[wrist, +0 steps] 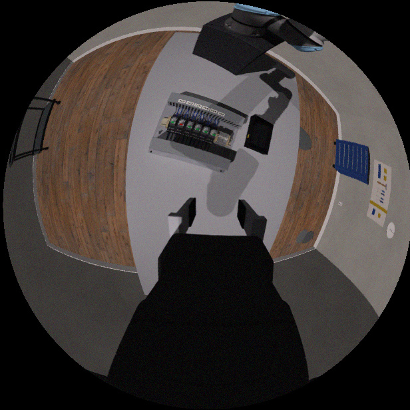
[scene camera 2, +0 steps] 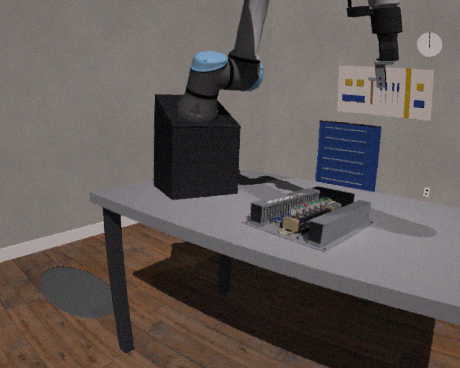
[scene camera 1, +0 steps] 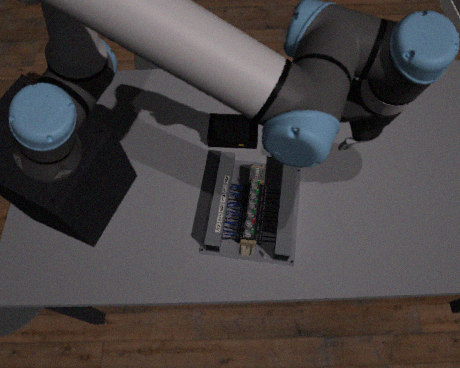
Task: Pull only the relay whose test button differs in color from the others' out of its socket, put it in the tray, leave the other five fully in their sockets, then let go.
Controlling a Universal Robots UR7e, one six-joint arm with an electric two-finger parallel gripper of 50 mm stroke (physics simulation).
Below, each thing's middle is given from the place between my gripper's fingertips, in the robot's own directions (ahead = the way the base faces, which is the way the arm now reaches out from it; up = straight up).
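As for the base plate point(scene camera 1: 229, 248), my gripper is now far above it and a fair way past it. The black tray point(scene camera 1: 243, 131) is far below my hand, and it is also far to the left of my hand and far behind it.
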